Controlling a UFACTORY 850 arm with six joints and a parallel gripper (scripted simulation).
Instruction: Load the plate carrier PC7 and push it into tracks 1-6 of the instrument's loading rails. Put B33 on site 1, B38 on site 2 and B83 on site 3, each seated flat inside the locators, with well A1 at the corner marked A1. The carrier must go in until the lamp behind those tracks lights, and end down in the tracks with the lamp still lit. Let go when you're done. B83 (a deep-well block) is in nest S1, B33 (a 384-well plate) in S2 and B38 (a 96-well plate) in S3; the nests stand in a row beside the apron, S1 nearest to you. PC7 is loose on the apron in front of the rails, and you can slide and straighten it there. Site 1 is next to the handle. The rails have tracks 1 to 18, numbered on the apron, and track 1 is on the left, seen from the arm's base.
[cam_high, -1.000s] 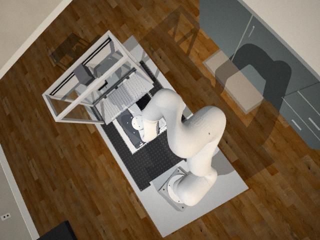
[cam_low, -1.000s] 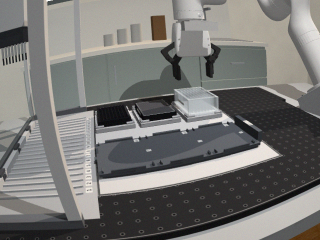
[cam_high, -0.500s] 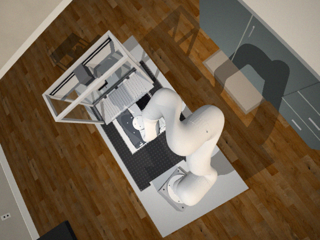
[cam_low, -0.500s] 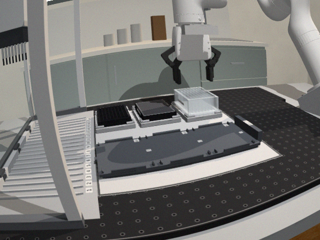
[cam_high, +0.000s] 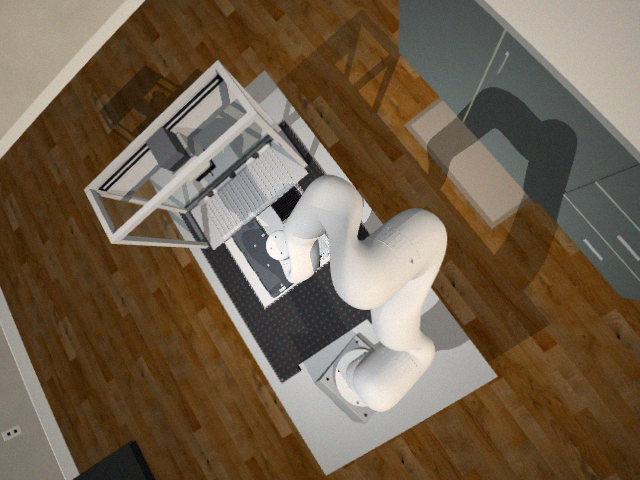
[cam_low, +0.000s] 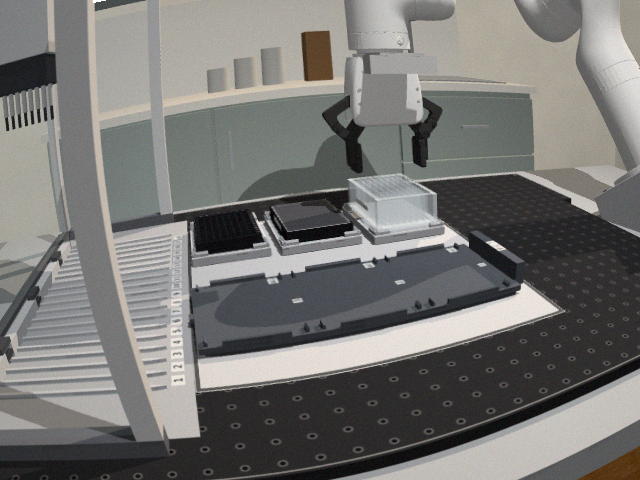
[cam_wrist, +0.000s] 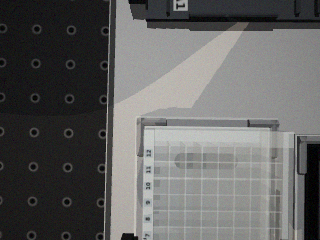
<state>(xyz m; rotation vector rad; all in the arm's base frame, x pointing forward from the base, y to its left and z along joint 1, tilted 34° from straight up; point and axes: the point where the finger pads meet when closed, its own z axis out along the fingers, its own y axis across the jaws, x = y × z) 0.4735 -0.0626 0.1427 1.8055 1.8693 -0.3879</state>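
Now: hand 5 cm above the clear deep-well block B83. From my hand the other things lie so: perforated dark deck: 12 cm to the left, 10 cm ahead, 9 cm below; black welled plate: 22 cm ahead, 7 cm below, 2 cm to the right; grey nest S1: 8 cm below.
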